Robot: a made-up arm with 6 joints. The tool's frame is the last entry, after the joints.
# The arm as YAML. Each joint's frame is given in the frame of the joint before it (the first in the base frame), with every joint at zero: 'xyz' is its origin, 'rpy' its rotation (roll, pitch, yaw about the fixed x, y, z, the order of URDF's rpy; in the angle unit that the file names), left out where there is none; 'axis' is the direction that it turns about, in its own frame. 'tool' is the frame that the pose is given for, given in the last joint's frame.
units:
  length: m
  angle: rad
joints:
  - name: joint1
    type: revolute
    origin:
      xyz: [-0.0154, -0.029, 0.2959]
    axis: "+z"
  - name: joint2
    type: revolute
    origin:
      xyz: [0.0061, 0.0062, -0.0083]
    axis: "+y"
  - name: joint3
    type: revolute
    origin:
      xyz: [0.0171, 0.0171, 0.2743]
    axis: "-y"
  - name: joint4
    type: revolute
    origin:
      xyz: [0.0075, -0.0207, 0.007]
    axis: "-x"
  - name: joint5
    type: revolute
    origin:
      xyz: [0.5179, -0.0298, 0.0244]
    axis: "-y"
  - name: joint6
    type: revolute
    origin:
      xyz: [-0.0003, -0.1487, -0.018]
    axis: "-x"
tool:
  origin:
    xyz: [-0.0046, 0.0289, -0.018]
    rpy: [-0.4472, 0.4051, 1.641]
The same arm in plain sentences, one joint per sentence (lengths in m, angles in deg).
The arm has six revolute joints in a row. What follows holds with every joint at zero, and every direction is one of the base frame's. The first joint is mounted 0.0154 m along -x and 0.029 m along -y and 0.2959 m along +z from the base frame's origin and turns about +z. The second joint is mounted 0.0061 m along +x and 0.0062 m along +y and 0.0083 m along -z from the first joint and turns about +y. The third joint is mounted 0.0171 m along +x and 0.0171 m along +y and 0.2743 m along +z from the second joint and turns about -y. The fourth joint is mounted 0.0075 m along +x and 0.0207 m along -y and 0.007 m along +z from the third joint and turns about -x. The fifth joint is mounted 0.5179 m along +x and 0.0298 m along -y and 0.0244 m along +z from the fourth joint and turns about -y. The sixth joint is mounted 0.0003 m along -x and 0.1487 m along -y and 0.018 m along -z from the fifth joint and turns about -x. The tool frame, which is the frame that the pose is given for, is mounted 0.0046 m along -x and 0.0289 m along +y and 0.018 m along -z from the sixth joint; its axes are the base frame's turned by roll -25.62, pitch 23.21 and yaw 94.02 deg (as in URDF: about the fixed x, then y, then z).
